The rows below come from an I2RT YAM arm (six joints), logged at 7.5 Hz.
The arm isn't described. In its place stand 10 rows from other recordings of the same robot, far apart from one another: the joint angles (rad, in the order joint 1, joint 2, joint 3, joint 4, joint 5, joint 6), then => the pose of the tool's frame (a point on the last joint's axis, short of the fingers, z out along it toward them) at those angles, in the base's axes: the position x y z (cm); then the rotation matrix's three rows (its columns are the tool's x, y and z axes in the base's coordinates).
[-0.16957, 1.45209, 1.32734, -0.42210, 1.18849, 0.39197] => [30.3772, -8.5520, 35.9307], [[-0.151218, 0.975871, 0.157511], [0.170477, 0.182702, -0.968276], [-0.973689, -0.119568, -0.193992]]
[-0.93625, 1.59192, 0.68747, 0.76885, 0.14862, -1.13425] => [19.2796, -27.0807, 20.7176], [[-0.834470, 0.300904, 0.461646], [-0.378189, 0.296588, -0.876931], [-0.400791, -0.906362, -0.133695]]
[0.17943, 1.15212, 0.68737, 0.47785, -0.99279, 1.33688] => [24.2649, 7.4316, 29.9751], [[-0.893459, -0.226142, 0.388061], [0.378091, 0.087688, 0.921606], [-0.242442, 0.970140, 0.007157]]
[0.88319, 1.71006, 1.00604, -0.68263, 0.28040, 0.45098] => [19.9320, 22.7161, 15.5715], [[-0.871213, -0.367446, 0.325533], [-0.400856, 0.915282, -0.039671], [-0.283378, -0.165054, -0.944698]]
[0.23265, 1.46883, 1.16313, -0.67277, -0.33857, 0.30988] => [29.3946, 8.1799, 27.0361], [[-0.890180, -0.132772, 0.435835], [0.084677, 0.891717, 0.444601], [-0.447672, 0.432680, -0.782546]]
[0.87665, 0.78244, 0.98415, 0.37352, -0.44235, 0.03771] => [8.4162, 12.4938, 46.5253], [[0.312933, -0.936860, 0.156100], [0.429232, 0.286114, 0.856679], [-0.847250, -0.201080, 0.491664]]
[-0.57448, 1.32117, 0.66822, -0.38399, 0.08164, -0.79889] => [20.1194, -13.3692, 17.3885], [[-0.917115, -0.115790, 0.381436], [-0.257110, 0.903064, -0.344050], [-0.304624, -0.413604, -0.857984]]
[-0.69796, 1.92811, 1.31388, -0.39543, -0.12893, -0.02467] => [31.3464, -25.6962, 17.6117], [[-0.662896, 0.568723, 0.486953], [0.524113, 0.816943, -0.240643], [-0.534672, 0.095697, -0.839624]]
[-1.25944, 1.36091, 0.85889, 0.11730, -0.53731, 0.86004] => [11.0958, -28.5301, 26.7161], [[0.434616, 0.525843, 0.731162], [0.774789, 0.195579, -0.601208], [-0.459141, 0.827791, -0.322416]]
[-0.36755, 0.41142, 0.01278, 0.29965, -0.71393, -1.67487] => [12.7379, -2.4067, 16.9301], [[0.344264, -0.056771, 0.937155], [-0.938062, -0.062276, 0.340825], [0.039014, -0.996443, -0.074694]]
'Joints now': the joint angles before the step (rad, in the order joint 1, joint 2, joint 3, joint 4, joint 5, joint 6). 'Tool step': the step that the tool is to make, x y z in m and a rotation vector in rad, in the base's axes. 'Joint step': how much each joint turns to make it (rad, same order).
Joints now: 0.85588, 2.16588, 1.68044, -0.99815, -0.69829, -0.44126
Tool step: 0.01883, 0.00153, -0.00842, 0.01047, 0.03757, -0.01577
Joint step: -0.03263, 0.07252, 0.08172, -0.03893, -0.03608, -0.01894
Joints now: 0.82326, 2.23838, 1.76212, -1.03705, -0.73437, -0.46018
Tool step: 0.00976, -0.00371, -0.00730, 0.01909, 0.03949, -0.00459
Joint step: -0.02461, 0.03480, 0.02502, -0.02076, -0.04259, -0.02505
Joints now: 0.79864, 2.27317, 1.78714, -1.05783, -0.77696, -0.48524
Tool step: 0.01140, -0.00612, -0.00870, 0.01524, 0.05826, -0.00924
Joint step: -0.03110, 0.04447, 0.03527, -0.04397, -0.05191, -0.03143
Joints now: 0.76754, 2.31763, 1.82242, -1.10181, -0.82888, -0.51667
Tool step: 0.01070, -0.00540, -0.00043, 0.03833, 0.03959, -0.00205
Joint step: -0.02828, 0.03064, 0.04519, -0.05018, -0.05385, -0.04365
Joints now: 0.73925, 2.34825, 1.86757, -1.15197, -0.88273, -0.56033
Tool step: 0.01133, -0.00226, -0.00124, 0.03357, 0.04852, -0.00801
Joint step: -0.02334, 0.04688, 0.07037, -0.06311, -0.05590, -0.03254
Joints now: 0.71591, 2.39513, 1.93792, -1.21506, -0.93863, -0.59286
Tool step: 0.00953, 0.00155, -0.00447, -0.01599, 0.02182, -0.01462
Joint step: -0.01120, 0.05120, 0.07295, -0.04440, -0.00248, 0.00536
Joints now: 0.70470, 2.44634, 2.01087, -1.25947, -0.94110, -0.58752
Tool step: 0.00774, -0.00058, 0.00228, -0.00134, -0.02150, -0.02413
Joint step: -0.01115, 0.00664, 0.02426, 0.01758, 0.01340, 0.02437
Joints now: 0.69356, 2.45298, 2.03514, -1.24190, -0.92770, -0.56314
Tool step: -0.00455, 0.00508, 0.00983, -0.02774, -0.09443, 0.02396
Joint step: 0.01869, -0.03323, -0.01016, 0.03085, 0.08237, -0.00028
